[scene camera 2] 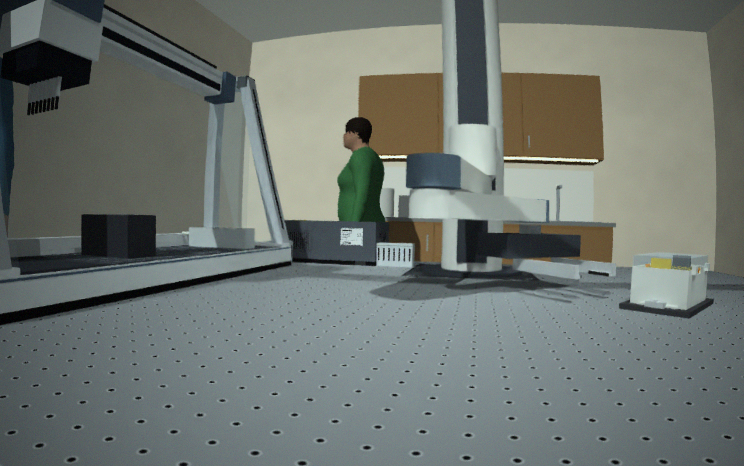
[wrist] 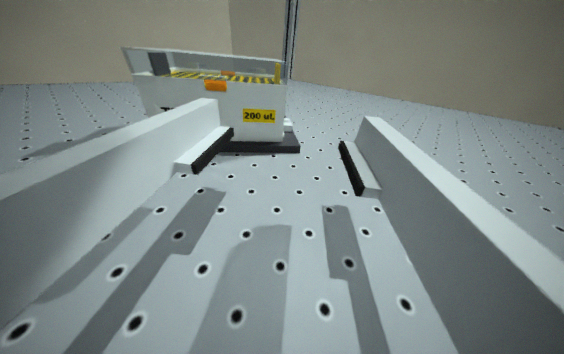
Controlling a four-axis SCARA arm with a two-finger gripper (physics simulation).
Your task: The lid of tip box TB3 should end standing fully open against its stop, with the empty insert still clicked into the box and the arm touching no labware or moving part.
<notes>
I see my gripper (scene camera 2: 596,271), a clear lid (scene camera 2: 677,261) and a grey case (scene camera 2: 326,245).
The clear lid is seen too in the wrist view (wrist: 141,61). My gripper shows as well in the wrist view (wrist: 287,124).
</notes>
